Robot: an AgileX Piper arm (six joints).
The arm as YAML. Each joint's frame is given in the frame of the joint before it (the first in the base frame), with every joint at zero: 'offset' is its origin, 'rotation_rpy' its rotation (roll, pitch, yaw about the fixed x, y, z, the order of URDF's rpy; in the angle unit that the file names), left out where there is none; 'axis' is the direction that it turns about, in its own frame. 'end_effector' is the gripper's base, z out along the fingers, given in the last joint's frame.
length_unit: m
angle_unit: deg
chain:
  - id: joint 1
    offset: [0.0, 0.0, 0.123]
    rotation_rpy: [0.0, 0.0, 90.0]
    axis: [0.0, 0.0, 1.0]
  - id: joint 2
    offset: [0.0, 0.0, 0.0]
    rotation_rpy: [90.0, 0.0, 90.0]
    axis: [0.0, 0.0, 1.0]
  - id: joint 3
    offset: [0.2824, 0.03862, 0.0]
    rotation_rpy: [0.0, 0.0, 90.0]
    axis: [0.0, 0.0, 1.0]
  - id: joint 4
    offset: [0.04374, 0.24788, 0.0]
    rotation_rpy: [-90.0, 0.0, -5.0]
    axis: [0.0, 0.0, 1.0]
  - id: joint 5
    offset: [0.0, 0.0, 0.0]
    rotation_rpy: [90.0, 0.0, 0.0]
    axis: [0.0, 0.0, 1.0]
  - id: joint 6
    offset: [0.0, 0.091, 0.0]
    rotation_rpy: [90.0, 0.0, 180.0]
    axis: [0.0, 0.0, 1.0]
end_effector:
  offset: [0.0, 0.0, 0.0]
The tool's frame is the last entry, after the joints.
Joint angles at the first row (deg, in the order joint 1, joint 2, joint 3, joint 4, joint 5, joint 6):
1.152 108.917 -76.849 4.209 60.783 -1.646
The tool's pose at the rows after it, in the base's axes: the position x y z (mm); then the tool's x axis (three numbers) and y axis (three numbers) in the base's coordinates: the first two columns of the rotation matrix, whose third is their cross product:
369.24, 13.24, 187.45, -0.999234, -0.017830, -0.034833, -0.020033, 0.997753, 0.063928
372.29, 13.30, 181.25, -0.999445, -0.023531, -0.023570, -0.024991, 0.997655, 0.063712
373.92, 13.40, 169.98, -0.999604, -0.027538, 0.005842, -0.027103, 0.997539, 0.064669
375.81, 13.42, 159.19, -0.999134, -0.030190, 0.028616, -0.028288, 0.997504, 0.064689
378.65, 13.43, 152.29, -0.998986, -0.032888, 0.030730, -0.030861, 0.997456, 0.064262
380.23, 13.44, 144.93, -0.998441, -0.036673, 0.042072, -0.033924, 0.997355, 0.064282
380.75, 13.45, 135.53, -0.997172, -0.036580, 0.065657, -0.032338, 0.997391, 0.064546
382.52, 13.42, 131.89, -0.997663, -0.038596, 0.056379, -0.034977, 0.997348, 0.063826
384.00, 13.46, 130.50, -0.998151, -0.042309, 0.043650, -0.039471, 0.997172, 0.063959
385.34, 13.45, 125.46, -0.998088, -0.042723, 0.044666, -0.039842, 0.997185, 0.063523
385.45, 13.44, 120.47, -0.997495, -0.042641, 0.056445, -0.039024, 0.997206, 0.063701
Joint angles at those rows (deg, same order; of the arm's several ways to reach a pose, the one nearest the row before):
1.152 110.203 -77.658 4.209 60.517 -1.944
1.153 111.453 -78.118 4.209 60.394 -2.278
1.152 113.182 -78.117 4.264 60.365 -2.538
1.152 114.859 -78.168 4.264 60.055 -2.711
1.152 116.044 -78.414 4.264 59.247 -2.918
1.152 117.220 -78.532 4.264 58.855 -3.161
1.153 118.633 -78.532 4.264 58.794 -3.160
1.153 119.163 -78.532 4.264 57.739 -3.342
1.152 119.361 -78.534 4.319 56.830 -3.642
1.153 120.137 -78.594 4.319 56.174 -3.707
1.152 120.879 -78.596 4.319 56.110 -3.708

